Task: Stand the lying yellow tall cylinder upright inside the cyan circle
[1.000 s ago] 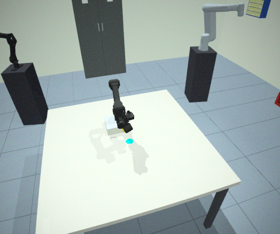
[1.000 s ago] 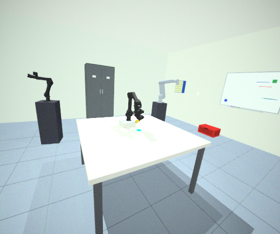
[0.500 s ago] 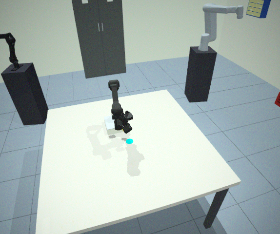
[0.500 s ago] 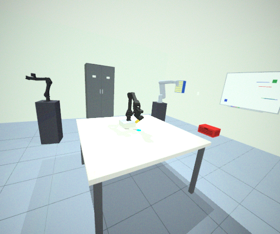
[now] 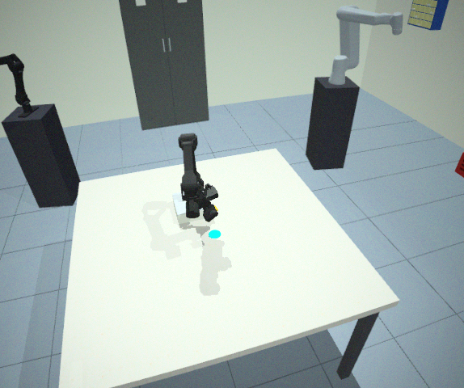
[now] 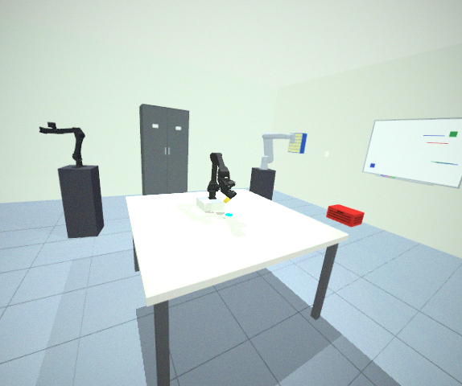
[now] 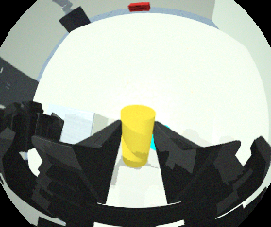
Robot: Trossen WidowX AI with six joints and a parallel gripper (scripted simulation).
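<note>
The cyan circle lies 30 mm ahead of my gripper tip and 130 mm below it. The rest, counted from my gripper tip: yellow cylinder (10 mm to the right, 10 mm below).
</note>
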